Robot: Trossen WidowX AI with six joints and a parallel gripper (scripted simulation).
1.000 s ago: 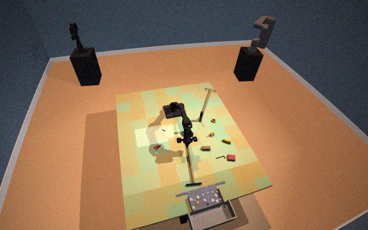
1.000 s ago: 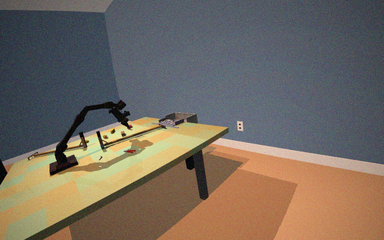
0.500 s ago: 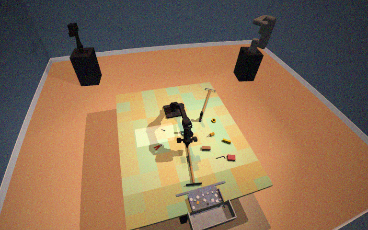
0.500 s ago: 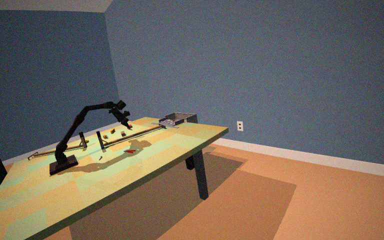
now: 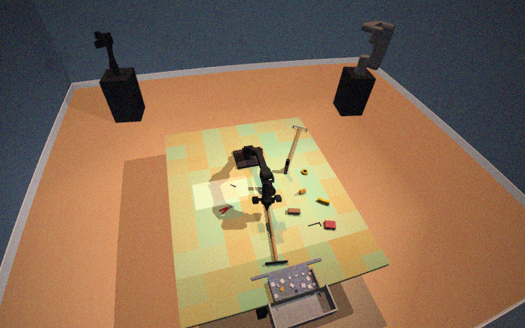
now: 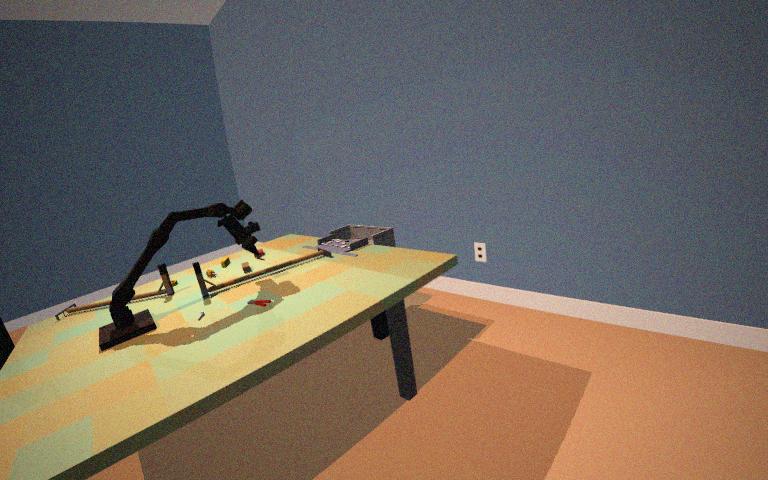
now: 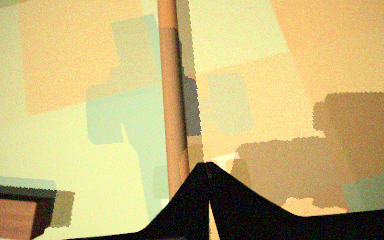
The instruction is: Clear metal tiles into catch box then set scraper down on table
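The long scraper lies 2 cm ahead of my gripper tip, 2 cm to the left of it and 4 cm below it. Round my gripper tip: orange screwdriver (19 cm behind, 30 cm to the left, 9 cm below); hex key (9 cm ahead, 34 cm to the left, 10 cm below); brown block (3 cm behind, 20 cm to the left, 9 cm below).
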